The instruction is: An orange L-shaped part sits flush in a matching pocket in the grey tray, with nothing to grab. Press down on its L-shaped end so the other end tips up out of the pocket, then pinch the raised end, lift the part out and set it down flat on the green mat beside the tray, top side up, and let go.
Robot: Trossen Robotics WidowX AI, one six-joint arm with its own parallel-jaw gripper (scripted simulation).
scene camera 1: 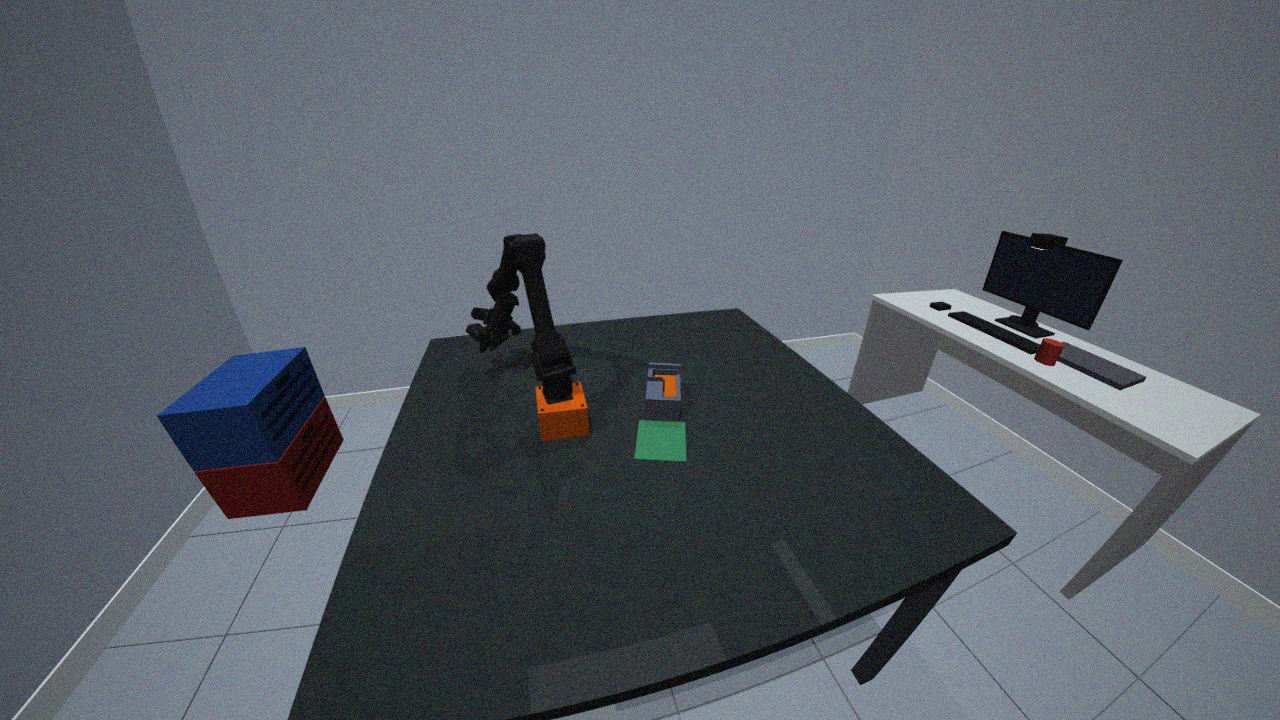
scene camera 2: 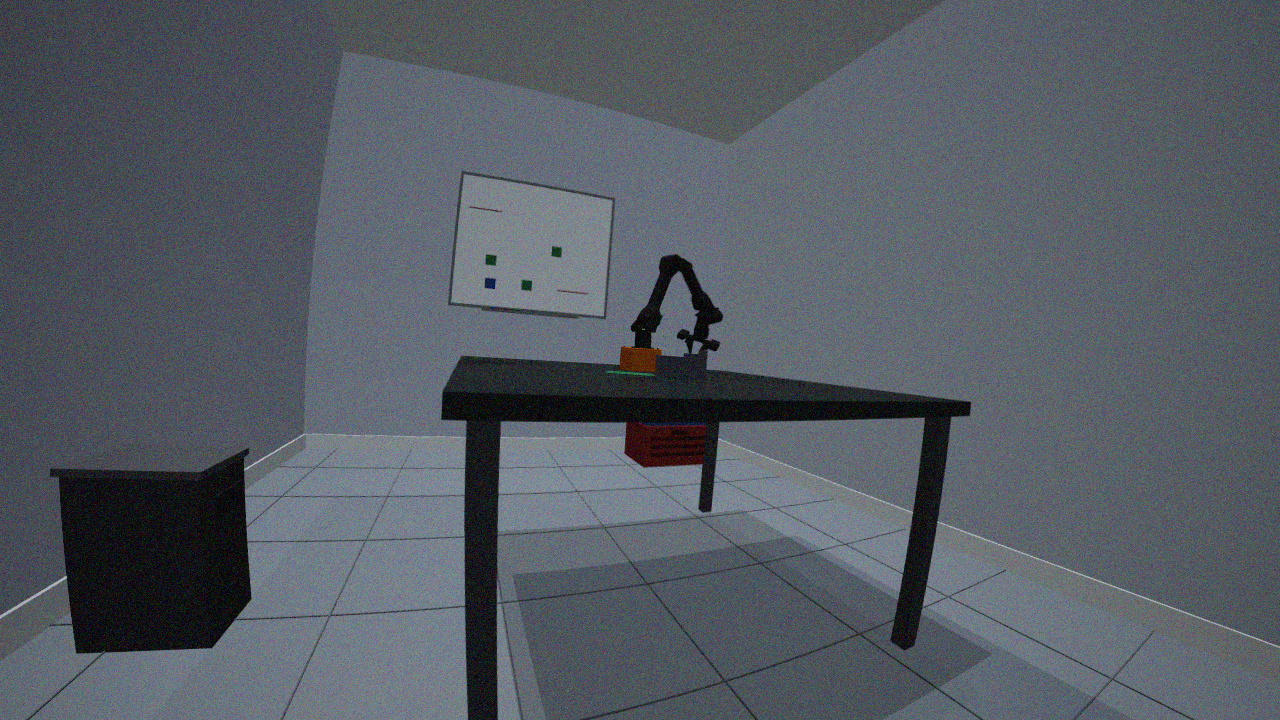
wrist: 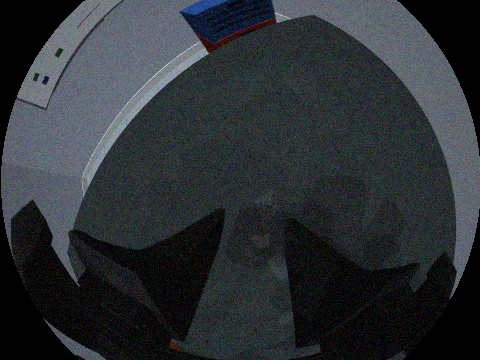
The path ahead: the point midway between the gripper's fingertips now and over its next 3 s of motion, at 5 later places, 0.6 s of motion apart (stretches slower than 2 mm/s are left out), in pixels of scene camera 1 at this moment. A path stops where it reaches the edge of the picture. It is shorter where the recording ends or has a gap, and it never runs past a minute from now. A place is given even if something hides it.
My gripper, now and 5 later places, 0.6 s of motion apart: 485,351; 591,331; 665,346; 665,370; 666,377; 665,376
